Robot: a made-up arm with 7 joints.
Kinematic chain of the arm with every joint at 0, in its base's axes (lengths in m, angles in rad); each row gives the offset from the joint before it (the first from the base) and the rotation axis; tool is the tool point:
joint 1: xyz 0 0 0.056 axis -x
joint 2: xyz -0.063 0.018 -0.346 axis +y
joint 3: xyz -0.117 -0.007 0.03 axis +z
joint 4: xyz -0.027 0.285 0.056 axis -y
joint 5: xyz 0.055 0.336 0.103 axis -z
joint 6: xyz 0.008 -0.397 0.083 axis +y
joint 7: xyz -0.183 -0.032 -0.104 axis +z
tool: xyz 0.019 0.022 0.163
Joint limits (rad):
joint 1: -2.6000..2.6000
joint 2: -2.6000..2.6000
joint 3: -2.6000..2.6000
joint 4: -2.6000..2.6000
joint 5: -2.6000..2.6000
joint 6: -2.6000..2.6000
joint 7: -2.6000..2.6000
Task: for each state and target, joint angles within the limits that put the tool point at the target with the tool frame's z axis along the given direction. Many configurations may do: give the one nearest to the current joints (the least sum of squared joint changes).
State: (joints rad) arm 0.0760 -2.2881 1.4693 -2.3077 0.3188 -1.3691 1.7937
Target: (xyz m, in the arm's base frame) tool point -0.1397 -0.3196 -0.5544 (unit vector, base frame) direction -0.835 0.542 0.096
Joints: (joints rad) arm 0.4296 -1.4659 1.2883 -2.3209 -0.0912 -1.7974 1.7256
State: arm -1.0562 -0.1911 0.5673 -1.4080 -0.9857 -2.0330 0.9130
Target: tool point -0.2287 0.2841 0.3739 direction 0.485 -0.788 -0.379
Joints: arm -1.8904 -0.0826 0.5390 -1.3752 -0.4828 -0.9633 0.8059
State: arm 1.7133 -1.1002 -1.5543 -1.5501 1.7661 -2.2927 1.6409
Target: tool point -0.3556 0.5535 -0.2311 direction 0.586 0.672 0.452
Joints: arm 1.0063 -1.6414 -1.1595 -0.9788 2.3715 -1.6578 1.7214
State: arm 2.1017 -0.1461 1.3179 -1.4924 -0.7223 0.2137 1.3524
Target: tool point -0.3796 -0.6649 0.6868 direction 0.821 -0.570 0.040
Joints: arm 2.5861 -0.3288 0.7430 -2.2012 -1.5243 -0.1118 1.3538
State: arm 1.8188 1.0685 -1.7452 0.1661 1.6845 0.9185 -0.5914
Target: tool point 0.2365 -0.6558 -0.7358 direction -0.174 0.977 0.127
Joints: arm 1.2347 1.6389 -1.4775 0.1921 1.9130 1.7512 -0.7190
